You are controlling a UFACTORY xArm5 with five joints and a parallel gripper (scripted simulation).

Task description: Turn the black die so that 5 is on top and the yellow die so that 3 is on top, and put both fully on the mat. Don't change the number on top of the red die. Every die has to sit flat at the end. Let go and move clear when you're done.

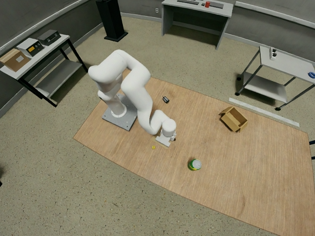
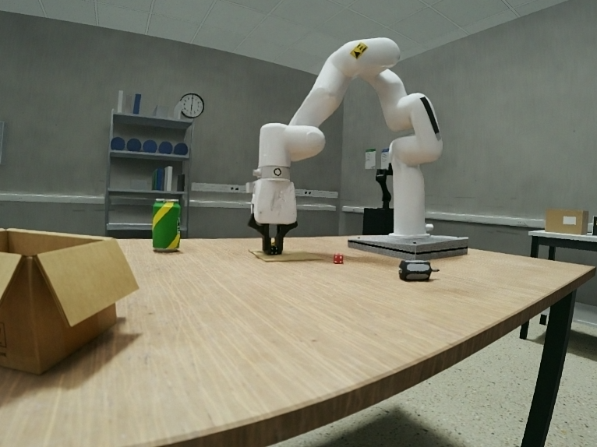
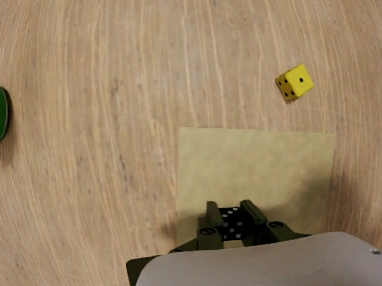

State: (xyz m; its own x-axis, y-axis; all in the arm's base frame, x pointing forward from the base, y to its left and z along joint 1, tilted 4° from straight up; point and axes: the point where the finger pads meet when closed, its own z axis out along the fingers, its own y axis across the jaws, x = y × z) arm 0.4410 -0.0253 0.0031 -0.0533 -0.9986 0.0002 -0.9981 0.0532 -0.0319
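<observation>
Now: the black die 1 cm below my hand. The rest, counted from my hand: yellow die 10 cm to the right, 6 cm behind, 2 cm below; tan mat 3 cm behind, 2 cm below; red die 12 cm to the left, 11 cm behind, 2 cm below.
</observation>
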